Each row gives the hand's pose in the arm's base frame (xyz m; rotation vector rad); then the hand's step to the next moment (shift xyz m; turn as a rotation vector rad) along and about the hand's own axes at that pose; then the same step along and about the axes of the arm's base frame.
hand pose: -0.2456 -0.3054 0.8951 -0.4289 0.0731 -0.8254
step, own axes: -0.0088 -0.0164 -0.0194 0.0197 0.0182 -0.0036
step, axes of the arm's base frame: -0.0218 -0.0100 -0.0121 0.0253 -0.0046 -0.0085
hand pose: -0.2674 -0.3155 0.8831 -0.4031 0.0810 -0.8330
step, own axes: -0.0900 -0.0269 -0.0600 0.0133 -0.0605 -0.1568
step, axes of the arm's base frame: -0.0932 0.0309 -0.0529 -0.0690 -0.0957 -0.1204
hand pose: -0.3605 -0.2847 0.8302 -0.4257 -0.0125 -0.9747
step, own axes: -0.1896 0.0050 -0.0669 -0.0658 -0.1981 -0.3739
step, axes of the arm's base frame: -0.1156 0.1301 -0.1008 -0.2632 -0.1766 -0.2880
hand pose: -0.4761 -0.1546 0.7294 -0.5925 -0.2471 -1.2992
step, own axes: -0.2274 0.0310 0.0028 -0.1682 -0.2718 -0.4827
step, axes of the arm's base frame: -0.0311 0.1945 -0.1178 -0.3774 -0.1613 -0.4083
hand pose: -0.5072 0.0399 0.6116 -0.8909 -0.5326 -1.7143
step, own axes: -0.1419 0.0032 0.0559 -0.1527 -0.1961 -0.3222
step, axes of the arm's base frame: 0.0395 0.1259 -0.0765 -0.2601 -0.0784 -0.3029
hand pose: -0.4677 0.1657 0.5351 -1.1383 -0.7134 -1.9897
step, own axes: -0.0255 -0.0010 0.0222 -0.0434 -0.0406 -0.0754
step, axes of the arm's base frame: 0.0188 0.0252 -0.0125 -0.0540 -0.0190 -0.0771
